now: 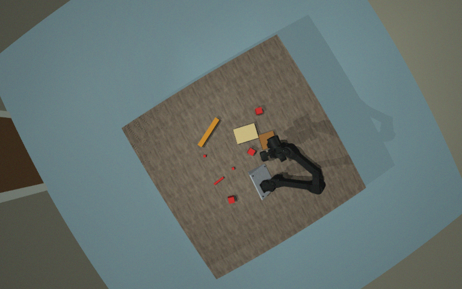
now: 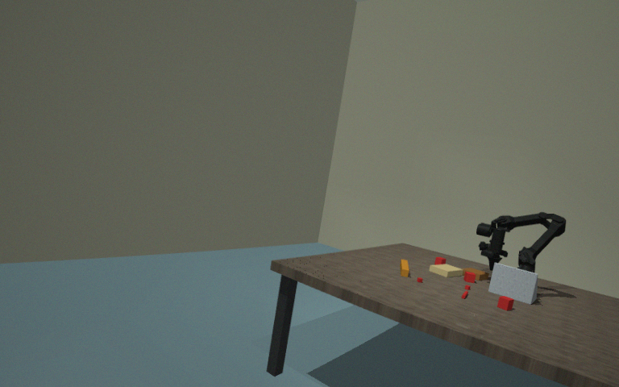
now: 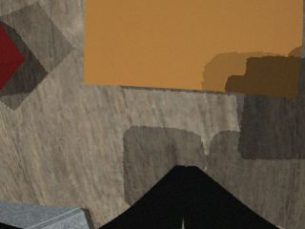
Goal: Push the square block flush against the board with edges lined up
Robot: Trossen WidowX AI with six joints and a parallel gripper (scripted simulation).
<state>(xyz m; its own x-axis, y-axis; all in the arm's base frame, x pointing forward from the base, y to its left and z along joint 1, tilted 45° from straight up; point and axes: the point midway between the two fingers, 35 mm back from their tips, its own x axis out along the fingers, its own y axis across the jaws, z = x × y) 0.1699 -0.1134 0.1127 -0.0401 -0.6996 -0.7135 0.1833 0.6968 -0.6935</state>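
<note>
Now: gripper tip 8 cm short of the brown square block, 2 cm to the left of it and 4 cm above it. From my gripper tip the other things lie so: red stick 41 cm to the left, 5 cm below; then board 19 cm ahead, 9 cm to the left, 4 cm below; then long orange bar 32 cm ahead, 31 cm to the left, 4 cm below.
</note>
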